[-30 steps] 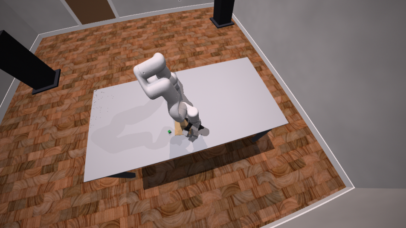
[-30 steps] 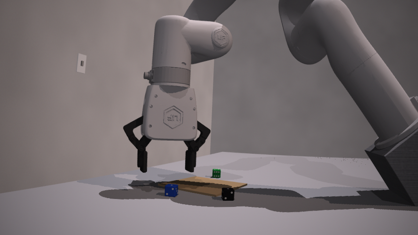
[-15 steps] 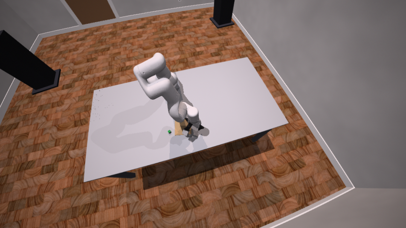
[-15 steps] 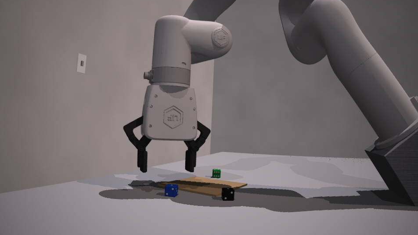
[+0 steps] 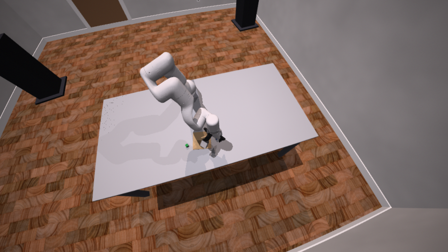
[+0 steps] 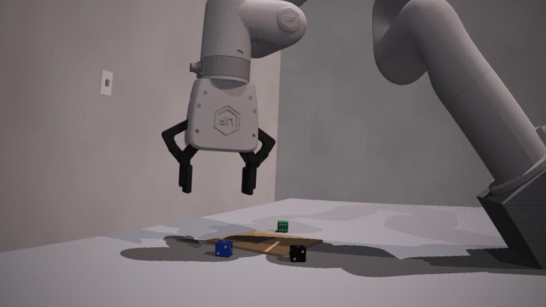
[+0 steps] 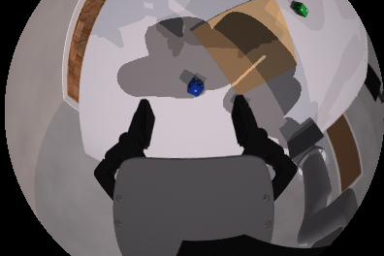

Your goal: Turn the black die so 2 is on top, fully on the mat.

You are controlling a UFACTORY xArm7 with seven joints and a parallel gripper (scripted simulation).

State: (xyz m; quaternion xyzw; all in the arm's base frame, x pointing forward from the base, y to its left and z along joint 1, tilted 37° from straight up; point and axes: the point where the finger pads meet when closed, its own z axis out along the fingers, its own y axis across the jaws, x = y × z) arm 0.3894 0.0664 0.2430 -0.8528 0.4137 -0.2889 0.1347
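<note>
Now: the black die 12 cm behind my hand, 1 cm to the left of it and 8 cm below it. Round my hand: green die (5 cm behind, 21 cm to the right, 8 cm below); blue die (2 cm behind, 2 cm to the left, 8 cm below); tan mat (5 cm behind, 9 cm to the right, 9 cm below).
</note>
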